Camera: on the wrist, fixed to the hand. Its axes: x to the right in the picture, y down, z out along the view.
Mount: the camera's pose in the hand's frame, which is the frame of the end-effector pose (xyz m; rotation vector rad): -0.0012 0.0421 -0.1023 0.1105 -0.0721 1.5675
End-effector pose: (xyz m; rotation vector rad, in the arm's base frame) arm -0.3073 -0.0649 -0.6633 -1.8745 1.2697 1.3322
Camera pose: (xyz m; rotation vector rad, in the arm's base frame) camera -0.3002 -0.1655 -0.6179 0.3780 -2.4389 -1.5373
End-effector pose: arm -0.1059 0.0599 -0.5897 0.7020 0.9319 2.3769
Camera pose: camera -0.1784 -0.0160 -0.6247 -1.1477 -0.2358 -1.8897
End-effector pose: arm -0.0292 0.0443 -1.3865 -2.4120 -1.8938 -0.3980
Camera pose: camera -0.0064 0.0126 -1.2830 -2.8684 0.3214 -0.0517
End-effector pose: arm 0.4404 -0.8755 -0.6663 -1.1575 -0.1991 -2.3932
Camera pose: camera 0.3891 -0.9454 -0.7351 -0.7846 0.4190 -0.9280
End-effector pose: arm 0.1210 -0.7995 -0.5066 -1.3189 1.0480 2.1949
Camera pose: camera 0.1552 -0.9041 -0.5176 0.0860 -1.5962 -1.7305
